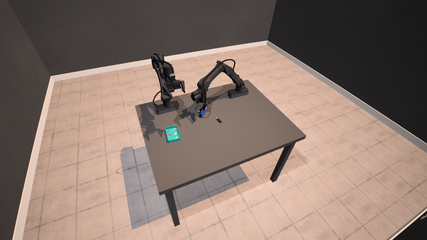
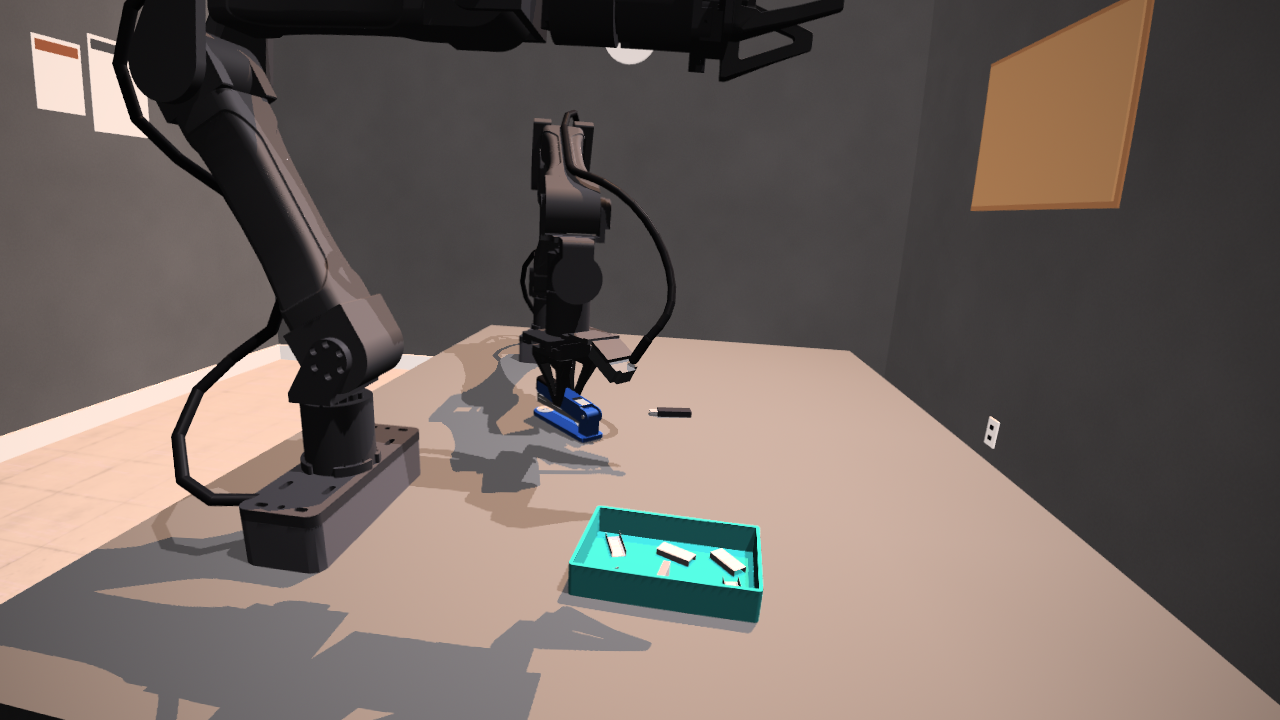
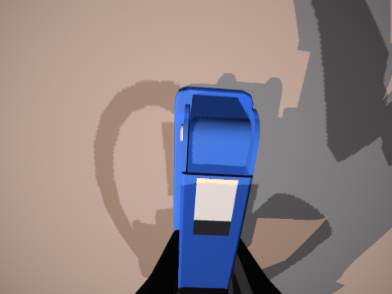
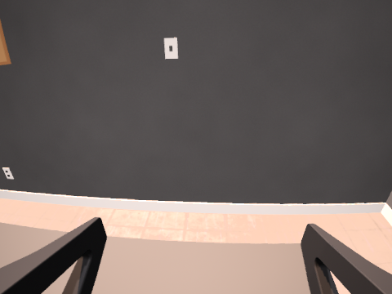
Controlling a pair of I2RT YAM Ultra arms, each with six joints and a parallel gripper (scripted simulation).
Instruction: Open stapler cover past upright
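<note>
Now: left hand 10 mm above the blue stapler. The rest, counted from my left hand: teal tray (310 mm to the right, 170 mm ahead, 30 mm below); then black usb stick (130 mm ahead, 90 mm to the left, 40 mm below).
My right hand is 240 mm past the blue stapler, 260 mm to the right of it and 410 mm above it. The rest, counted from my right hand: teal tray: 80 mm behind, 50 mm to the right, 420 mm below; then black usb stick: 110 mm behind, 350 mm to the left, 430 mm below.
</note>
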